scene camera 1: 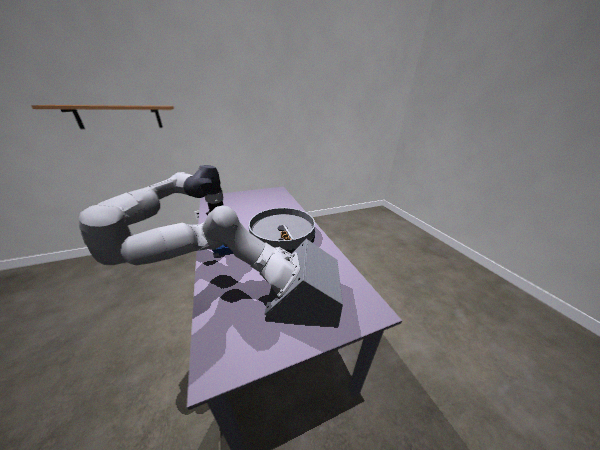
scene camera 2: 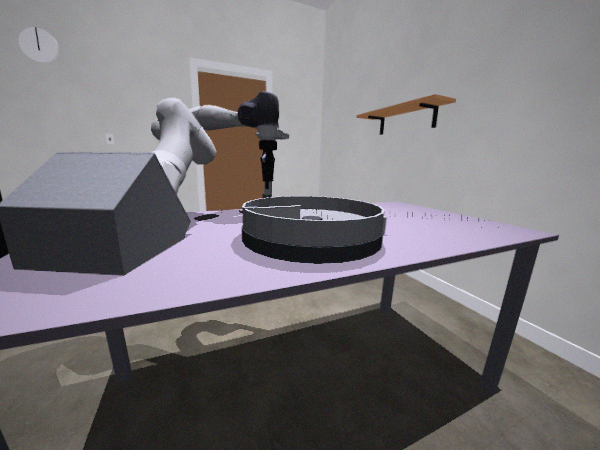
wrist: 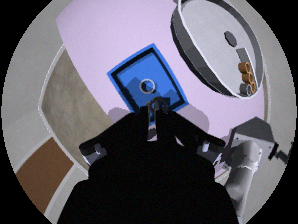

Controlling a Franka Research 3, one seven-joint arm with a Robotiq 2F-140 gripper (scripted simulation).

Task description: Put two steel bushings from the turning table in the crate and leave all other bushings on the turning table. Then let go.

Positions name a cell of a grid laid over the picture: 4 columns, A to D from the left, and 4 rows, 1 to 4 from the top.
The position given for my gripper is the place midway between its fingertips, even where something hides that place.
In view: my gripper (wrist: C2), a blue crate (wrist: B2) and a turning table (scene camera 1: B3).
